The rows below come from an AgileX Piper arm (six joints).
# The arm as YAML. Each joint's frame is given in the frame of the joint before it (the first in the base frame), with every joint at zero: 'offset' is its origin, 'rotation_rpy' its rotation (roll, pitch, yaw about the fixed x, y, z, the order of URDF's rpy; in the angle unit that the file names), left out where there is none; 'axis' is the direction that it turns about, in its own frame. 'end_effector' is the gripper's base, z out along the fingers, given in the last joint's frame.
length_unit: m
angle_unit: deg
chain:
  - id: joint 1
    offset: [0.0, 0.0, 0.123]
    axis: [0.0, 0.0, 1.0]
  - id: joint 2
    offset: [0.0, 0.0, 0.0]
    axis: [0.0, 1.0, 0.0]
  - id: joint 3
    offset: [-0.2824, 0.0, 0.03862]
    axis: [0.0, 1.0, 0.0]
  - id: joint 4
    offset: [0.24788, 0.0, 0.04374]
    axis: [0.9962, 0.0, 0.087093]
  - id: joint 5
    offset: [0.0, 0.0, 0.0]
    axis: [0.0, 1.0, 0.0]
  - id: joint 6
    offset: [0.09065, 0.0, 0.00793]
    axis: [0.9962, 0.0, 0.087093]
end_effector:
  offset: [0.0, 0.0, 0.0]
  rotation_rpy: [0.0, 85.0, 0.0]
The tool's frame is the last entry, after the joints.
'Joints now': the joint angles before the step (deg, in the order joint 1, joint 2, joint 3, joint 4, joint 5, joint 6). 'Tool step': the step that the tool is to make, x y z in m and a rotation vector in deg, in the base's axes. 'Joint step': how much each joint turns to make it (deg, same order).
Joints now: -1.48 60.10 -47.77 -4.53 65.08 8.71
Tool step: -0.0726 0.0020 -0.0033 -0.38 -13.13 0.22
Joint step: 0.04 -21.48 11.03 -0.07 -2.68 0.04
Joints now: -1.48 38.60 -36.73 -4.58 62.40 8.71
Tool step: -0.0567 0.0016 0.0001 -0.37 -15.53 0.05
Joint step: -0.12 -19.75 4.72 0.14 -0.52 -0.13
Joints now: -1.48 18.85 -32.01 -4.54 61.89 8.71
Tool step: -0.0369 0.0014 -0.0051 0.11 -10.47 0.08
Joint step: 0.02 -13.38 1.81 0.36 1.11 0.02
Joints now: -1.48 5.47 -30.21 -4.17 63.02 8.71
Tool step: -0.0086 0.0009 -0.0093 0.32 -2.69 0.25
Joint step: -0.01 -4.50 1.94 0.48 -0.12 -0.02
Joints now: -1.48 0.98 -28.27 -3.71 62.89 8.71
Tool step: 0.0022 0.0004 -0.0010 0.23 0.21 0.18
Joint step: -0.02 0.41 0.36 0.31 -0.56 -0.02
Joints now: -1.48 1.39 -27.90 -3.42 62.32 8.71
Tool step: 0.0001 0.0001 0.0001 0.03 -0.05 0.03
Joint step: -0.03 0.02 0.00 0.07 -0.07 -0.03
